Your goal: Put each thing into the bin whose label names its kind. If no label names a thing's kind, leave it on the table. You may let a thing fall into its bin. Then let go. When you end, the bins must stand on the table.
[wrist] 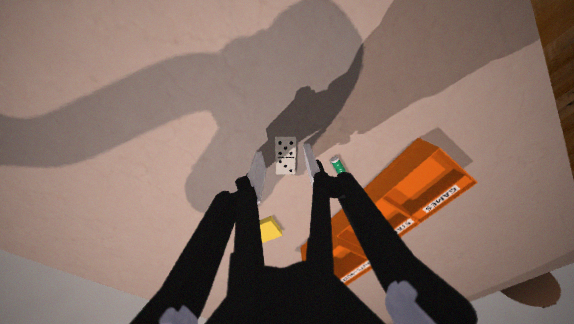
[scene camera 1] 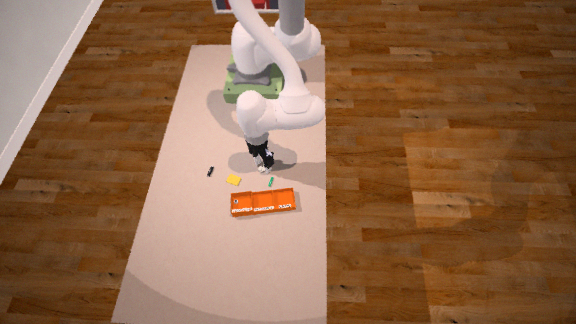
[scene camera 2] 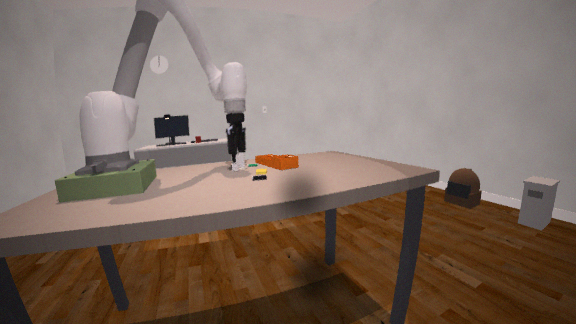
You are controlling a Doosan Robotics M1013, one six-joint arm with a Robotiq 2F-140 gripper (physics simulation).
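Places are measured from the arm's base along level axes (x ahead, y left, z up), in metres.
Where they show: gripper, fingertip midpoint: [wrist: 284, 157] [scene camera 1: 263, 167] [scene camera 2: 239, 168]; arm's base, link origin: [scene camera 1: 253, 71] [scene camera 2: 109, 168].
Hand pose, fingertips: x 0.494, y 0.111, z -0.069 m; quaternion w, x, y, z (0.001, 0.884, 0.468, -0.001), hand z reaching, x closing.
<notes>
Things, the pixels of their top centre, and the offset from my fingertips. Level surfaces: height alone.
- white domino, top centre: [wrist: 285, 157] [scene camera 1: 264, 166] dx +0.000, dy +0.003, dz +0.004 m
- green battery, top centre: [wrist: 342, 172] [scene camera 1: 270, 180] [scene camera 2: 252, 164] dx +0.067, dy +0.041, dz +0.007 m
- yellow block, top centre: [wrist: 262, 233] [scene camera 2: 261, 170] [scene camera 1: 233, 179] dx +0.072, dy -0.118, dz +0.007 m
- black battery, top centre: [scene camera 2: 258, 175] [scene camera 1: 210, 170] dx +0.039, dy -0.226, dz +0.011 m
- small round metallic thing, top centre: [scene camera 1: 235, 201] dx +0.172, dy -0.088, dz +0.013 m
- table, surface height: dz -0.003 m
My gripper [scene camera 1: 264, 164] [scene camera 2: 239, 164] [wrist: 284, 157] is open, pointing down at the table. A white domino [scene camera 1: 263, 170] [wrist: 285, 149] with black dots lies flat between its spread fingers, with gaps on both sides in the wrist view. A green battery [scene camera 1: 271, 181] [scene camera 2: 253, 165] [wrist: 339, 165] lies to the right of the fingers in the wrist view. A yellow block [scene camera 1: 233, 180] [scene camera 2: 261, 171] [wrist: 270, 230] and a black battery [scene camera 1: 210, 171] [scene camera 2: 259, 178] lie farther left in scene camera 1. The orange three-compartment bins [scene camera 1: 252, 199] [scene camera 2: 288, 163] [wrist: 395, 172] stand beyond; one label reads GAMES, the others are partly covered in the wrist view.
A small round metallic thing [scene camera 1: 236, 201] lies in the left compartment in scene camera 1. The arm's green base [scene camera 1: 252, 96] [scene camera 2: 107, 184] stands at the other end of the table [scene camera 1: 225, 265] [scene camera 2: 350, 172]. The arm's shadow falls across the domino's surroundings.
</notes>
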